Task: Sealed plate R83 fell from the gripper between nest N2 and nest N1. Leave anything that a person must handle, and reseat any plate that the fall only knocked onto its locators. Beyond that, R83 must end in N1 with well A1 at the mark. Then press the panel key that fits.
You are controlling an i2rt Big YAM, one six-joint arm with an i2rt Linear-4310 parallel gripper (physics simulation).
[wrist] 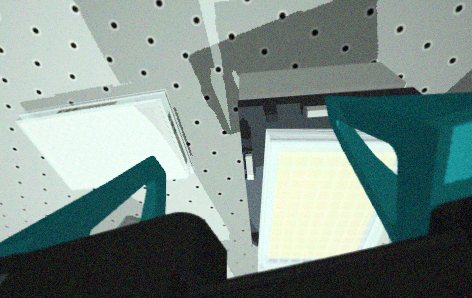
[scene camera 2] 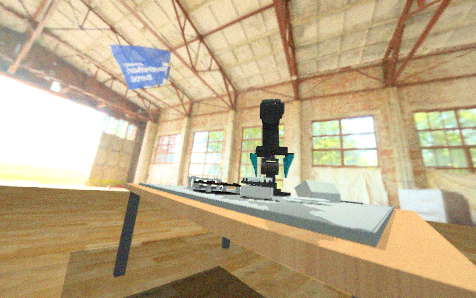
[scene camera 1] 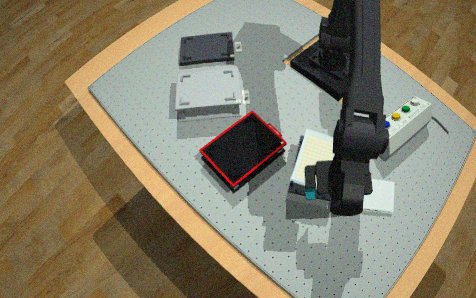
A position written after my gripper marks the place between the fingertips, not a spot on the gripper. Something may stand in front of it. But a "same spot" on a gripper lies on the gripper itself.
My gripper shows in the wrist view, in scene camera 2 and in scene camera 1 [333, 193]. The same spot on my gripper: [wrist: 180, 247] is [scene camera 2: 273, 151].
